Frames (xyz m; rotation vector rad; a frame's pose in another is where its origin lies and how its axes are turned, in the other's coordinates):
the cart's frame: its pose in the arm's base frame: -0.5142 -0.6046 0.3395 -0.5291 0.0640 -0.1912
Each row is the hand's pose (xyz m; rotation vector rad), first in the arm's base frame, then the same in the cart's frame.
Working: the arm's base frame: its pose in the cart's frame: 0.3884 0.7683 0.0634 0.5291 -0.0640 0.1912

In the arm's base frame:
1: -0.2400 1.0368 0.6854 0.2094 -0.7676 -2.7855
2: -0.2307 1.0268 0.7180 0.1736 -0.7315 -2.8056
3: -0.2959 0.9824 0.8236 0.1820 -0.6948 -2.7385
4: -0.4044 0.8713 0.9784 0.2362 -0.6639 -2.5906
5: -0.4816 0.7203 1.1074 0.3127 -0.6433 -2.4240
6: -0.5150 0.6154 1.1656 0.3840 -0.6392 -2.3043
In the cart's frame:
1: -0.0596 1.2582 1.1412 0.4399 -0.0014 -2.7442
2: -0.0488 1.2347 1.1654 0.4003 0.0342 -2.7492
3: -0.1052 1.1329 1.2272 0.4283 0.0492 -2.6750
4: -0.1913 0.9425 1.2937 0.5206 0.0403 -2.5287
5: -0.2386 0.7366 1.3216 0.6354 0.0189 -2.3680
6: -0.2513 0.6129 1.3161 0.7314 -0.0048 -2.2560

